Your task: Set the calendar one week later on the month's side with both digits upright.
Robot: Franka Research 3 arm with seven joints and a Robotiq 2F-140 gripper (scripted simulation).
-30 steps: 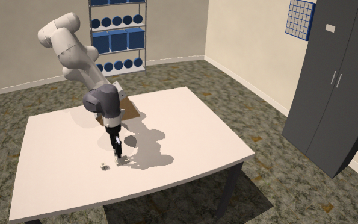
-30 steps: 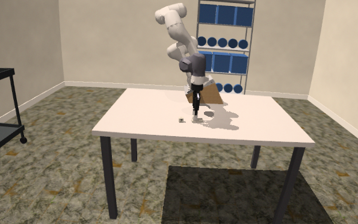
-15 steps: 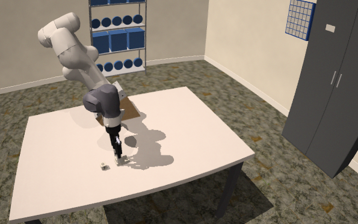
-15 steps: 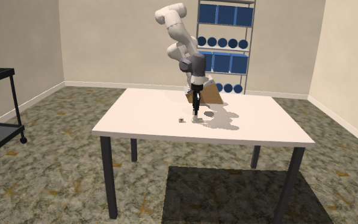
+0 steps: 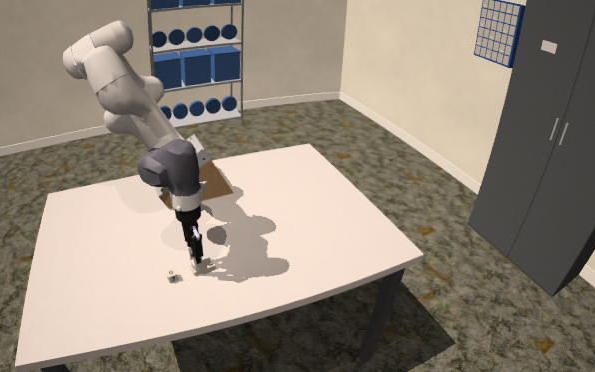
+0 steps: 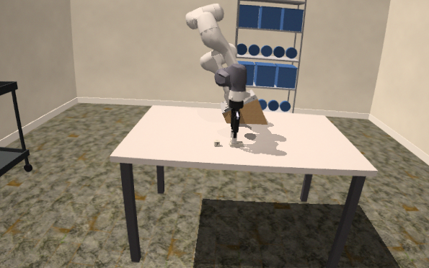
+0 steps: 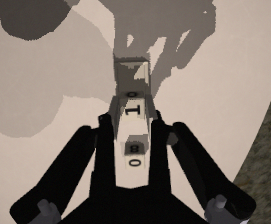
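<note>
My hand is 3 cm above the cube. The rest, counted from my hand: grey tray (4 cm below, 2 cm to the left).
</note>
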